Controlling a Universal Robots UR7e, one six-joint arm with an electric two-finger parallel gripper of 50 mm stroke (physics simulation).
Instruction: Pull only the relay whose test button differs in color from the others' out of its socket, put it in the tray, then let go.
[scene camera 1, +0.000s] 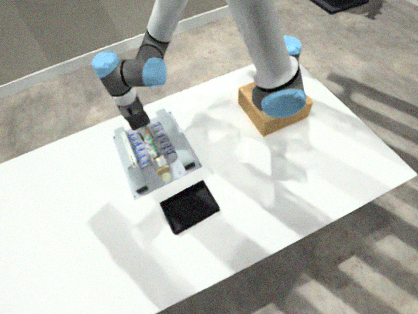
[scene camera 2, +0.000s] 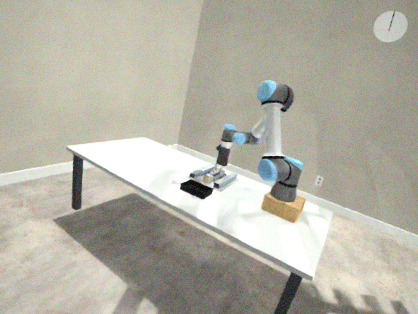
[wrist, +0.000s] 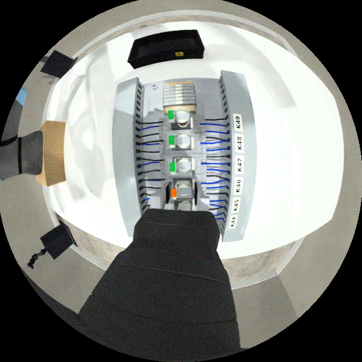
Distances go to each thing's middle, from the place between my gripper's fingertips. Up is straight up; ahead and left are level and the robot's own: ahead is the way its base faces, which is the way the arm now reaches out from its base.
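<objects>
Grey panel (scene camera 1: 154, 182): 30 mm below my hand, 50 mm to the left of it.
</objects>
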